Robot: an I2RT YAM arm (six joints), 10 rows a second.
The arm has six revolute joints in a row. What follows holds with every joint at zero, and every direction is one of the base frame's.
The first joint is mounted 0.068 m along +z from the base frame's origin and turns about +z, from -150 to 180 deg.
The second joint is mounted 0.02 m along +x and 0.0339 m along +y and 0.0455 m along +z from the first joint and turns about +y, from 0 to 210 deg.
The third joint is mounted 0.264 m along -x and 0.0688 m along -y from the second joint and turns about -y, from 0 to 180 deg.
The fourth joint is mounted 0.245 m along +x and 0.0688 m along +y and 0.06 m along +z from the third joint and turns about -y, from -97 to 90 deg.
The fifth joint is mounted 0.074 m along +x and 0.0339 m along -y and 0.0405 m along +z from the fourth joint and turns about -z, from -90 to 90 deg.
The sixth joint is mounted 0.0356 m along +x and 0.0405 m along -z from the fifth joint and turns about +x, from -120 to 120 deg.
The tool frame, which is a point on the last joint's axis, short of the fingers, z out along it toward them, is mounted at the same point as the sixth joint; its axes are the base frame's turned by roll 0, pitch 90 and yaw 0 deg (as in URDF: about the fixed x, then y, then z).
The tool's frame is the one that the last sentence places.
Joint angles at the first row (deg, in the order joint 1, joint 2, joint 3, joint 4, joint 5, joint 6):
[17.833, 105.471, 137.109, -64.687, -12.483, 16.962]
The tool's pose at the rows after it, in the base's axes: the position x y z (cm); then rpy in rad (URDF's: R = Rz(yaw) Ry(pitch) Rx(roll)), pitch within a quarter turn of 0, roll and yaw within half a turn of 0:
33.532 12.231 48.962 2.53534 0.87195 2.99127
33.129 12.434 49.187 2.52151 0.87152 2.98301
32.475 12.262 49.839 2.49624 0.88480 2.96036
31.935 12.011 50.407 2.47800 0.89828 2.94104
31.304 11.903 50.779 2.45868 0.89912 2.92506
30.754 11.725 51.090 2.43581 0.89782 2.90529
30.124 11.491 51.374 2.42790 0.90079 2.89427
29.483 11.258 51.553 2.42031 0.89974 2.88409
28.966 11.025 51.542 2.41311 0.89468 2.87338
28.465 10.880 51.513 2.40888 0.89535 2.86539
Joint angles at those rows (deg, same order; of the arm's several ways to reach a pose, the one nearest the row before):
[18.805, 105.119, 136.935, -64.601, -12.479, 17.662]
[19.335, 104.594, 136.761, -64.601, -12.394, 18.280]
[19.425, 103.628, 136.935, -64.513, -12.392, 18.808]
[19.338, 102.838, 137.200, -64.513, -12.305, 19.072]
[19.512, 101.784, 136.763, -64.600, -12.392, 19.686]
[19.512, 100.726, 136.143, -64.510, -12.655, 20.390]
[19.512, 99.493, 135.352, -64.597, -12.481, 20.655]
[19.512, 98.091, 134.131, -64.601, -12.392, 21.005]
[19.425, 96.596, 132.288, -64.252, -12.392, 21.444]
[19.512, 95.101, 130.352, -63.636, -12.129, 21.709]

